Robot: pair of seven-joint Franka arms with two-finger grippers.
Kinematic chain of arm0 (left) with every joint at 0, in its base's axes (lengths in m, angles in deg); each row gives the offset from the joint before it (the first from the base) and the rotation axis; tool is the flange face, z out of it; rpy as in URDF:
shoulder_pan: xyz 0 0 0.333 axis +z
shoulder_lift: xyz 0 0 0 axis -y
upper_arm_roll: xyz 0 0 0.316 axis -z
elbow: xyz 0.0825 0 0 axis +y
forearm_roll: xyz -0.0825 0 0.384 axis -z
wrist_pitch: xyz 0 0 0 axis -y
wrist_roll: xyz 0.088 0 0 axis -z
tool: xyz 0 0 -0.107 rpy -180 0 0
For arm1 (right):
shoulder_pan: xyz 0 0 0.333 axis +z
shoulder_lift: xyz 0 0 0 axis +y
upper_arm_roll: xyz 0 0 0.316 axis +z
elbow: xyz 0.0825 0 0 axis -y
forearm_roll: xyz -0.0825 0 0.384 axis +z
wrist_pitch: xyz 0 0 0 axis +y
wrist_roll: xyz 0.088 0 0 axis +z
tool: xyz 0 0 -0.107 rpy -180 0 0
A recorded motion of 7 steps. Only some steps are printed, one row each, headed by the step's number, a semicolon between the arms.
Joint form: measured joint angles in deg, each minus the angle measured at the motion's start. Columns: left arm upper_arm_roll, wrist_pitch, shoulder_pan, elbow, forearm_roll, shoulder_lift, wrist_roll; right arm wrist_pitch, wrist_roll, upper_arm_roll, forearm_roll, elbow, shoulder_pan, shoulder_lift.
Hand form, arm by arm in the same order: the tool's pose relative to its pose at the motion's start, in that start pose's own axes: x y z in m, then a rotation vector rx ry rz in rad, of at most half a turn. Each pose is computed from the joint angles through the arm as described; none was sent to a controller.
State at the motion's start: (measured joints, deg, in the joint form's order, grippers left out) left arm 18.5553 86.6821 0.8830 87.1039 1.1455 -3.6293 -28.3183; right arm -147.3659 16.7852 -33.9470 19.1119 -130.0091 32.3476 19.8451
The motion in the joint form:
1: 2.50 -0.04 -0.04 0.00 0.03 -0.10 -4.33; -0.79 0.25 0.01 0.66 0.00 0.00 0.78
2: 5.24 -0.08 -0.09 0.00 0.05 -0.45 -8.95; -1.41 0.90 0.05 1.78 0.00 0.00 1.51
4: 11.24 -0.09 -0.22 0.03 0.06 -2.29 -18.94; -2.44 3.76 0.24 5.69 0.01 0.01 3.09
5: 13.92 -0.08 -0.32 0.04 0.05 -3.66 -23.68; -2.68 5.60 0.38 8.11 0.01 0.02 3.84
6: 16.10 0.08 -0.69 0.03 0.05 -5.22 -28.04; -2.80 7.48 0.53 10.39 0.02 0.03 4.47
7: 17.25 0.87 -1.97 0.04 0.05 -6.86 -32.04; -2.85 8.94 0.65 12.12 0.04 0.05 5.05
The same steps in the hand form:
1: -0.0116 0.0212 0.0014 0.0010 -0.0032 -0.0313; -0.0001 0.0012 0.0048 -0.0052 0.0034 0.0048
2: -0.0241 0.0441 0.0051 0.0034 -0.0105 -0.0633; -0.0004 0.0021 0.0095 -0.0051 0.0058 0.0089
4: -0.0497 0.0925 0.0218 0.0140 -0.0433 -0.1311; -0.0022 0.0037 0.0202 0.0085 0.0104 0.0135
5: -0.0604 0.1135 0.0332 0.0221 -0.0664 -0.1657; -0.0037 0.0042 0.0258 0.0206 0.0106 0.0152
6: -0.0696 0.1327 0.0456 0.0302 -0.0905 -0.1977; -0.0051 0.0043 0.0307 0.0331 0.0107 0.0141
7: -0.0780 0.1521 0.0585 0.0335 -0.1086 -0.2261; -0.0065 0.0042 0.0351 0.0418 0.0092 0.0124

